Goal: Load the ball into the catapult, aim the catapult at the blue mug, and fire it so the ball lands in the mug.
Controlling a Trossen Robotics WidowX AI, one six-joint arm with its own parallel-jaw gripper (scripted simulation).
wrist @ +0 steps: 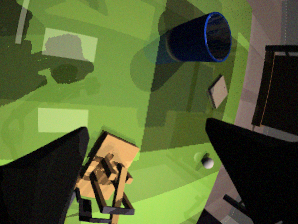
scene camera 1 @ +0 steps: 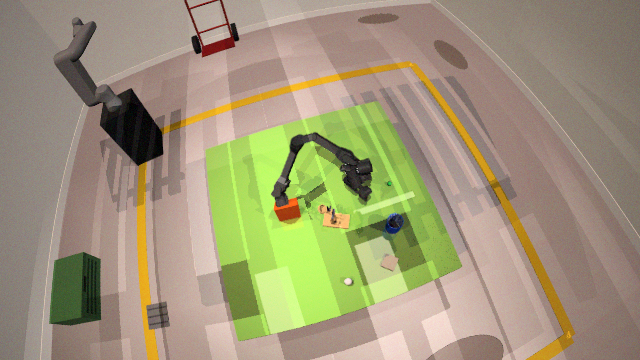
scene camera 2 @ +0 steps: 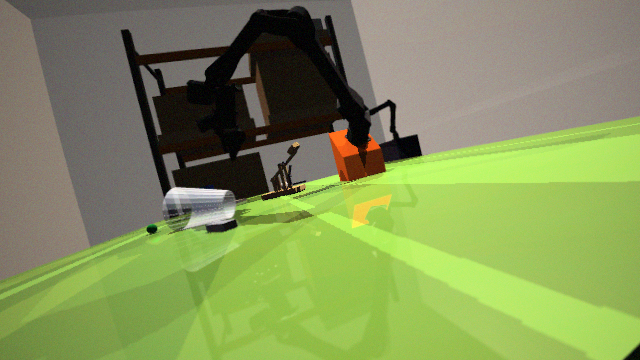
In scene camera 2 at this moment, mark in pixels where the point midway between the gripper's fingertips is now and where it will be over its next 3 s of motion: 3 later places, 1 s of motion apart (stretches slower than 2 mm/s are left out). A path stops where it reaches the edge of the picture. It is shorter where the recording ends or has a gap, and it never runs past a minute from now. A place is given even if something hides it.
My gripper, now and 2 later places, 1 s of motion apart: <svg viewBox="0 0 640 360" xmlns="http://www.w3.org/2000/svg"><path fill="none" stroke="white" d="M229 156L208 138L206 136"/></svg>
